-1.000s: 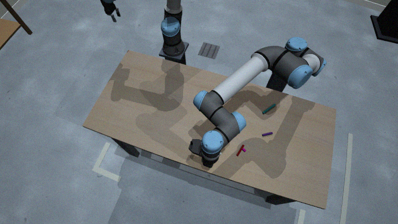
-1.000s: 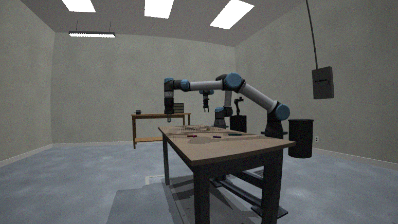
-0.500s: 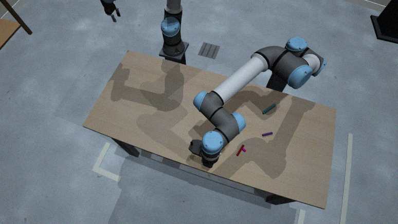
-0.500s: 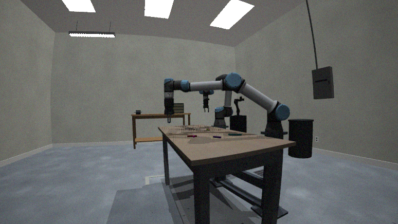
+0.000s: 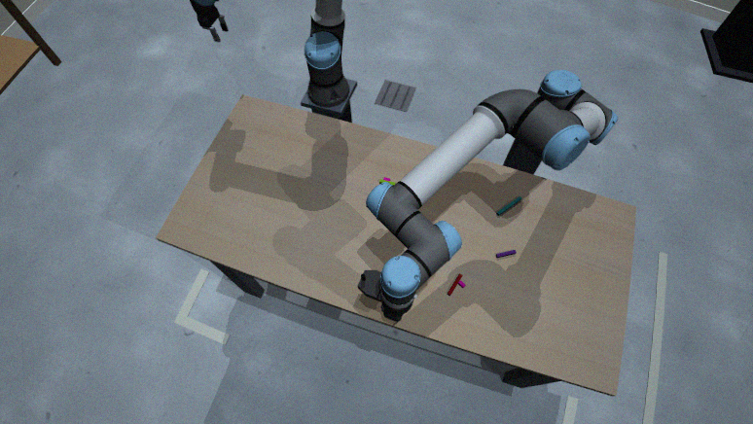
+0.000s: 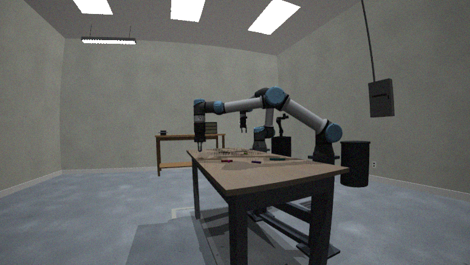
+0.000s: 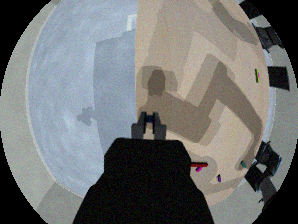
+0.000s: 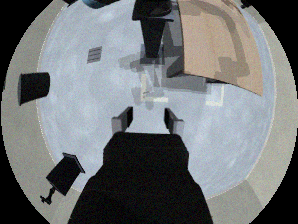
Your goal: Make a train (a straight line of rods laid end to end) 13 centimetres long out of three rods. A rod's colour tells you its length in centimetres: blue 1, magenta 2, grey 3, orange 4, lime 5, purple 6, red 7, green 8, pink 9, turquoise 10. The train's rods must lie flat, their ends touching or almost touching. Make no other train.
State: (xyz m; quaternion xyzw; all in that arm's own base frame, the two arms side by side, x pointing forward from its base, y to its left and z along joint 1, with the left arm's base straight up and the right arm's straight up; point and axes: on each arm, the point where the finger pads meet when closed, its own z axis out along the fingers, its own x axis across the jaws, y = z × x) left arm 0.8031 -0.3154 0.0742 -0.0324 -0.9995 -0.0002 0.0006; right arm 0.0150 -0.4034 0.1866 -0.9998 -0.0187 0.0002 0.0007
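Right now the red rod is 11 cm behind my left hand, 18 cm to the left of it and 7 cm below it. From my left hand the other things lie so: lime rod (41 cm behind, 7 cm to the right, 7 cm below); blue rod (2 cm below); purple rod (24 cm behind, 32 cm to the left, 7 cm below).
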